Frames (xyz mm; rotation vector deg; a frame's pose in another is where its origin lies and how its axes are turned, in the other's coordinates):
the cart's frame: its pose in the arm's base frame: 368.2 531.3 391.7 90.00 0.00 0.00
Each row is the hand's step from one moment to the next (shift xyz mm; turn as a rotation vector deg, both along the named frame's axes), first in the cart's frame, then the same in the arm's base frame.
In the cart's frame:
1: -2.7 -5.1 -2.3 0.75 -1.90 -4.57
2: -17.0 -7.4 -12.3 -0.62 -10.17 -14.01
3: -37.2 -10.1 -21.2 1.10 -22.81 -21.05
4: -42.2 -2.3 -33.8 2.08 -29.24 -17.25
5: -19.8 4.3 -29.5 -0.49 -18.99 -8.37
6: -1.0 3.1 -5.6 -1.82 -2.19 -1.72
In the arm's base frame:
1: -2.7 2.3 -5.1 0.75 4.57 -1.90
2: -17.0 12.3 -7.4 -0.62 14.01 -10.17
3: -37.2 21.2 -10.1 1.10 21.05 -22.81
4: -42.2 33.8 -2.3 2.08 17.25 -29.24
5: -19.8 29.5 4.3 -0.49 8.37 -18.99
6: -1.0 5.6 3.1 -1.82 1.72 -2.19

